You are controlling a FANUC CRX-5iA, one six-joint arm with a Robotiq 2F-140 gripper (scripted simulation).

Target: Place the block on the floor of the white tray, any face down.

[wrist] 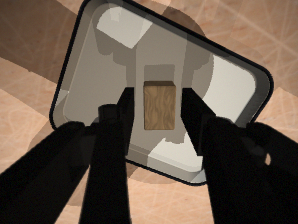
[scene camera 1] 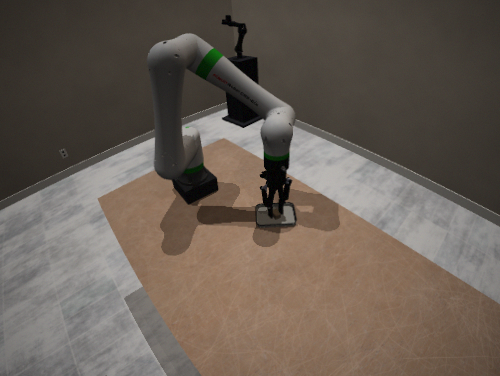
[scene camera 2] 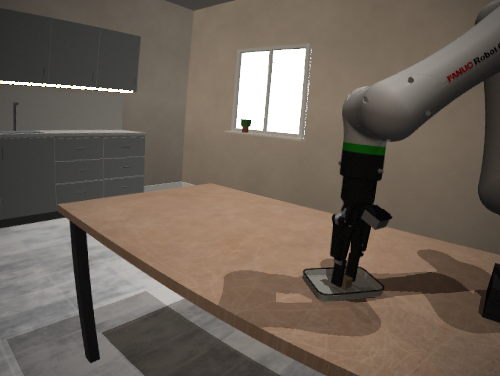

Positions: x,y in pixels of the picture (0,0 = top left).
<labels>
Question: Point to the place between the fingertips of my gripper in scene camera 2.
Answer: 343,281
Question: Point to a wooden block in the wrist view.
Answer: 159,97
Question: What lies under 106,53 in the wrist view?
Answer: A white tray.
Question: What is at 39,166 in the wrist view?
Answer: My gripper.
</labels>
